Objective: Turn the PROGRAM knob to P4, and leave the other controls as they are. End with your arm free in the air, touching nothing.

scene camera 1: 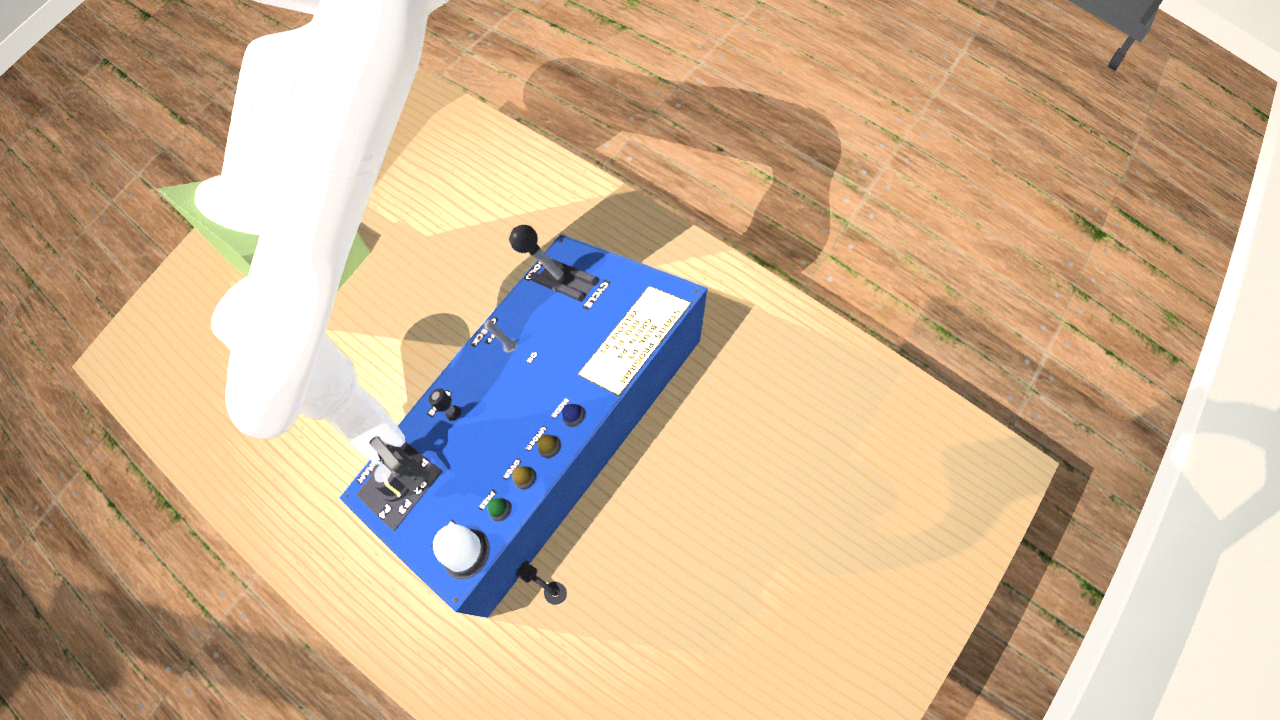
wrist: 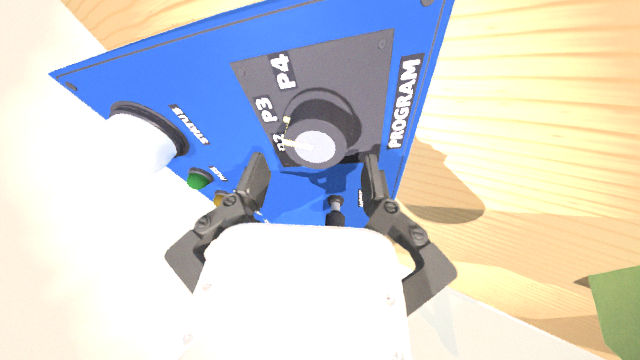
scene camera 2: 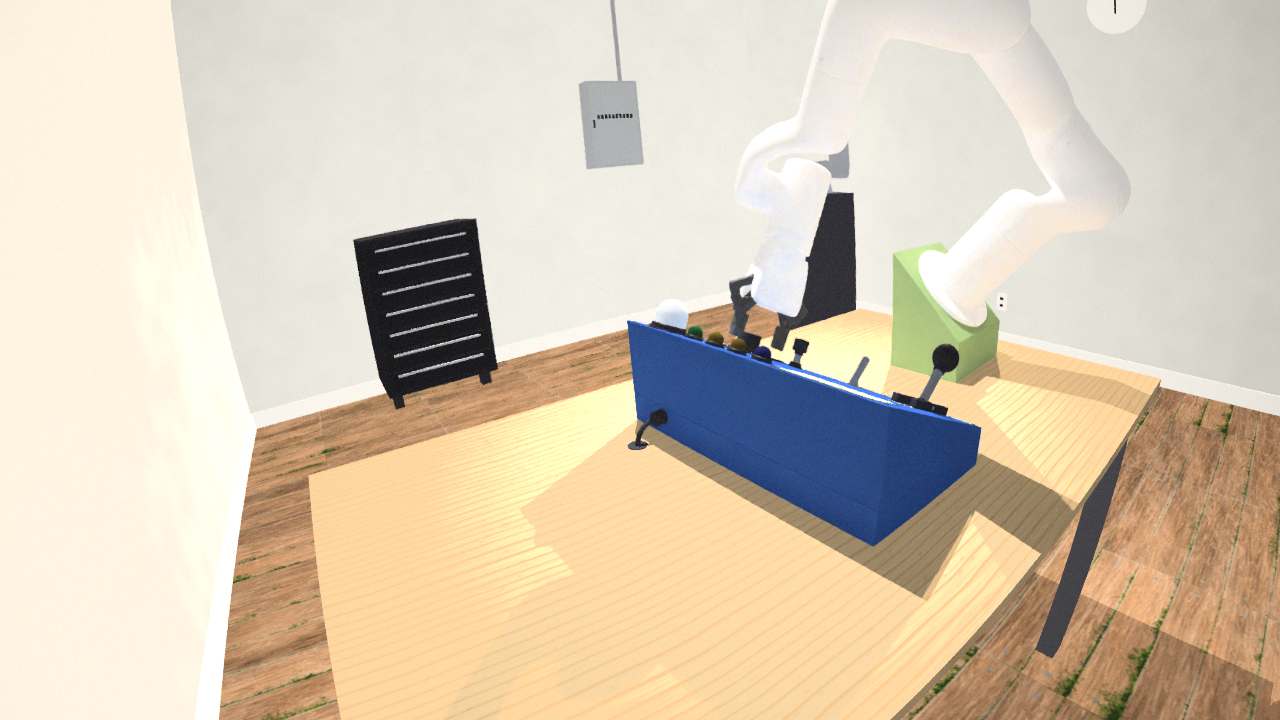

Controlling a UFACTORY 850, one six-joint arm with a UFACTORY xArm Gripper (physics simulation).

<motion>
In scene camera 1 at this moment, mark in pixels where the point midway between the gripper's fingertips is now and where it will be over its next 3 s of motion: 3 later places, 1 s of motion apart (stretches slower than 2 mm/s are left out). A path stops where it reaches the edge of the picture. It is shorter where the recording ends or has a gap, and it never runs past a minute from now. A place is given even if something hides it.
My gripper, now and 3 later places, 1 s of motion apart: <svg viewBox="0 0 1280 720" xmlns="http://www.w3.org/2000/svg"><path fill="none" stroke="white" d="M405 462L409 467L404 462L396 486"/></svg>
</motion>
